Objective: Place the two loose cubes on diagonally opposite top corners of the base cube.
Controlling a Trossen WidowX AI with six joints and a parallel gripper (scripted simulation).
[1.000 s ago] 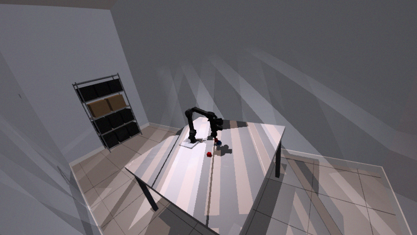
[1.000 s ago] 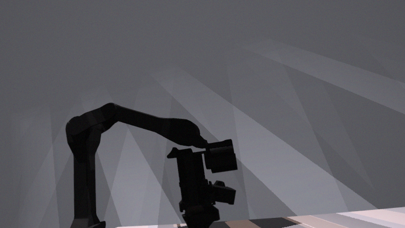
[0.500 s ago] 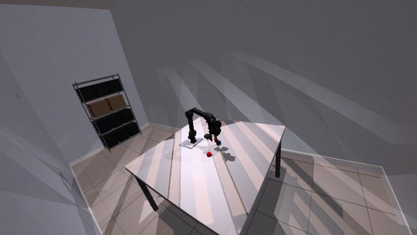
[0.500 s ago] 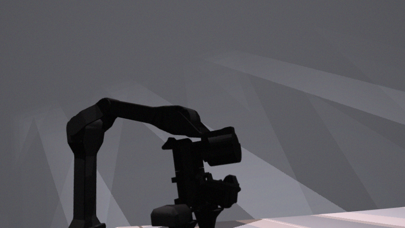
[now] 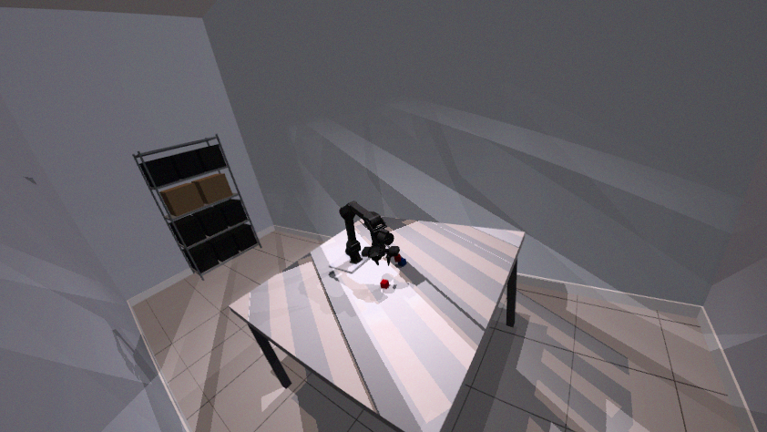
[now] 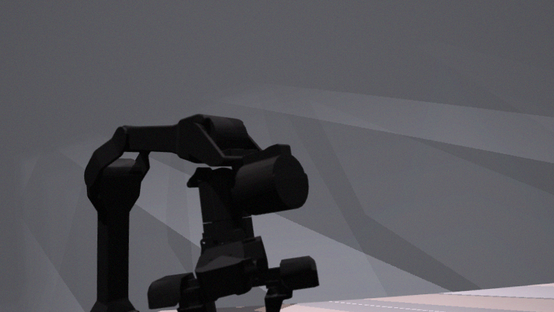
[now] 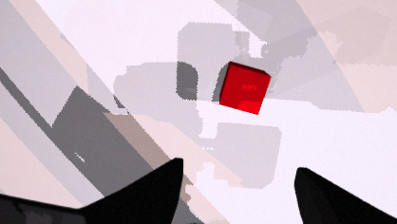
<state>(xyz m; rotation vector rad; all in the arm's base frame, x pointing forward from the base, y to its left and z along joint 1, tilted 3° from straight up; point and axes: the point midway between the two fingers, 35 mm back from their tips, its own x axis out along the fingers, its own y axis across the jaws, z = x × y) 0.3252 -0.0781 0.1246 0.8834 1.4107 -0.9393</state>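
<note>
My gripper tip is 4 cm past the blue cube, 18 cm to the right of it and 10 cm above it.
</note>
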